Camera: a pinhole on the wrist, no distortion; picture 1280 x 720 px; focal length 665.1 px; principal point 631.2 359.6 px. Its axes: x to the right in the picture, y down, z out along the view. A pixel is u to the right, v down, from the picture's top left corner.
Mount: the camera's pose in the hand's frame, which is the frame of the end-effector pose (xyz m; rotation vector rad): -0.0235 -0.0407 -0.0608 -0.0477 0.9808 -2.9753
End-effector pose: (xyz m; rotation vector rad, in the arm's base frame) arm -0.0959 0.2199 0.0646 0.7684 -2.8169 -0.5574
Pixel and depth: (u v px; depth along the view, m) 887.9 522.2 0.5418
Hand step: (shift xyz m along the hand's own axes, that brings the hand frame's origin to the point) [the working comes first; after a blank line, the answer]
In the camera's frame: 0.2091 0.1325 0.5418

-0.2156 -0.4729 0.3013
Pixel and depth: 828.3 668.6 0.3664
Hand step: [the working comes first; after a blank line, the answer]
In the camera's frame: 0.1086 0.1702 0.3664

-0.1207 -0.3973 0.1352
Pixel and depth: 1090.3 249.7 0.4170
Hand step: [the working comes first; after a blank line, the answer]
In the camera's frame: 0.2878 -0.0689 0.4170

-0.2979 -0.2382 0.3228
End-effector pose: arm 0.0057 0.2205 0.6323 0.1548 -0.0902 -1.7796
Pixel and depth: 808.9 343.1 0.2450
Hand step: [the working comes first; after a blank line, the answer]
In the camera's frame: 0.0655 -0.0061 0.2450

-0.0812 -0.1826 0.1414
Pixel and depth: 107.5 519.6 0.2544
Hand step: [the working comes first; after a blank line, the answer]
In the camera's frame: -0.2003 0.0612 0.2544

0.1846 -0.2376 0.1020
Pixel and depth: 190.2 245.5 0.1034
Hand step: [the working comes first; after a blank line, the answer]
In the camera's frame: -0.0686 -0.0177 0.1034

0.0483 -0.0867 0.0310
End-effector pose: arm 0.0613 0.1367 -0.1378 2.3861 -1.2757 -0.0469
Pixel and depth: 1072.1 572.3 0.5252
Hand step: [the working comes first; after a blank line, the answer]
In the camera's frame: 0.3482 0.1680 0.5252

-0.3552 -0.4940 0.2705
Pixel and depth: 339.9 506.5 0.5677
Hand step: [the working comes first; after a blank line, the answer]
In the camera's frame: -0.2486 0.1254 0.5677

0.2427 -0.4746 0.3143
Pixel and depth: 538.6 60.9 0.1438
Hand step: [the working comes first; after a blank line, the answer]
In the camera's frame: -0.0200 -0.0646 0.1438

0.0011 -0.0739 0.0926
